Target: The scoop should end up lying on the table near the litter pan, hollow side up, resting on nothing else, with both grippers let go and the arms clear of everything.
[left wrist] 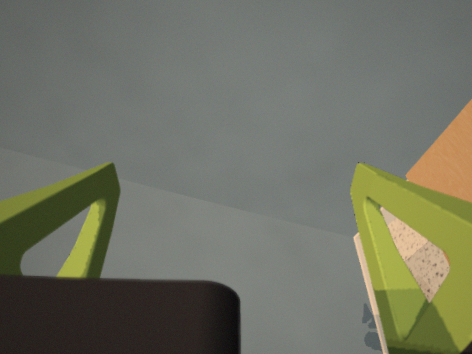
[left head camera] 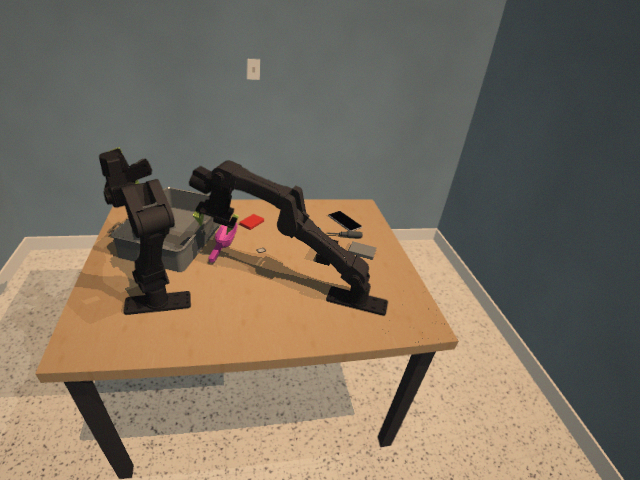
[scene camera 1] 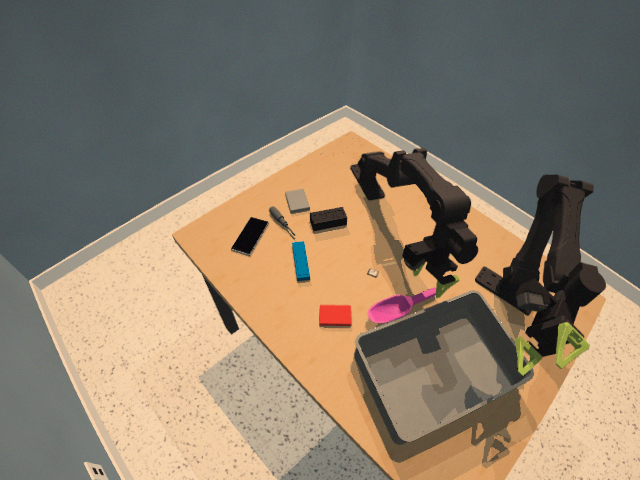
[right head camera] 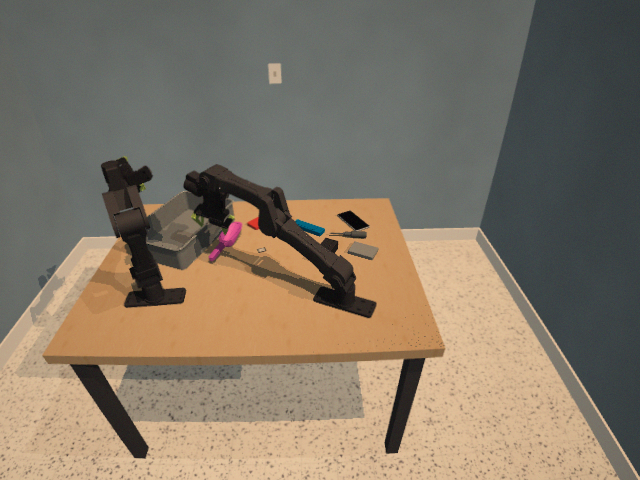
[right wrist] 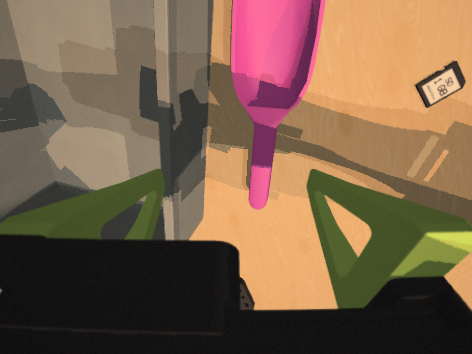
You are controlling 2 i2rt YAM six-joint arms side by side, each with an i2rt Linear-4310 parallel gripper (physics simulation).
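Frame: origin at the left arm's base, x ahead, y left, z up, level; metres.
Seen in the pictures: left gripper, fingertip midpoint: point(left wrist: 235, 176) point(left head camera: 122, 161) point(scene camera 1: 538, 370) point(right head camera: 132, 168); right gripper, fingertip midpoint: point(left head camera: 214, 229) point(scene camera 1: 426, 286) point(right head camera: 213, 229) point(right wrist: 235, 177); left arm's base at its link origin: point(left head camera: 158, 303) point(scene camera 1: 505, 290) point(right head camera: 155, 298); right arm's base at its link origin: point(left head camera: 357, 301) point(scene camera 1: 366, 181) point(right head camera: 344, 302).
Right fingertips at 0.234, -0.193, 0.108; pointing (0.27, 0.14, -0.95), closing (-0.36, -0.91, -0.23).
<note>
Offsets run from my right fingertips to a thing's middle, as dx, dy, dz.
The pink scoop @[+0.041, -0.029, -0.089] point(left head camera: 225, 236) point(right head camera: 232, 235) point(scene camera 1: 390, 308) point(right wrist: 275, 45) lies on the table, hollow side up, beside the grey litter pan @[+0.135, +0.148, -0.060] point(left head camera: 180, 258) point(right head camera: 175, 256) point(right wrist: 182, 150). In the right wrist view, a narrow strip of table shows between bowl and pan wall. My right gripper point(scene camera 1: 428, 284) point(right wrist: 235, 177) is open and empty above the handle end, its fingers on either side of the handle in the picture; one finger overlaps the pan there. My left gripper point(scene camera 1: 542, 369) point(left wrist: 235, 176) is open and empty, raised by the pan's far-right corner in scene camera 1.
An SD card @[-0.003, -0.170, -0.107] point(scene camera 1: 372, 272) point(right wrist: 440, 84) and a red box @[+0.191, -0.161, -0.101] point(scene camera 1: 335, 315) lie near the scoop. A blue block @[+0.118, -0.365, -0.098] point(scene camera 1: 300, 261), a black block @[-0.068, -0.411, -0.089] point(scene camera 1: 328, 219), a screwdriver @[+0.043, -0.520, -0.095] point(scene camera 1: 279, 217), a phone @[+0.155, -0.564, -0.104] point(scene camera 1: 250, 236) and a grey box @[-0.068, -0.559, -0.101] point(scene camera 1: 297, 200) lie farther off.
</note>
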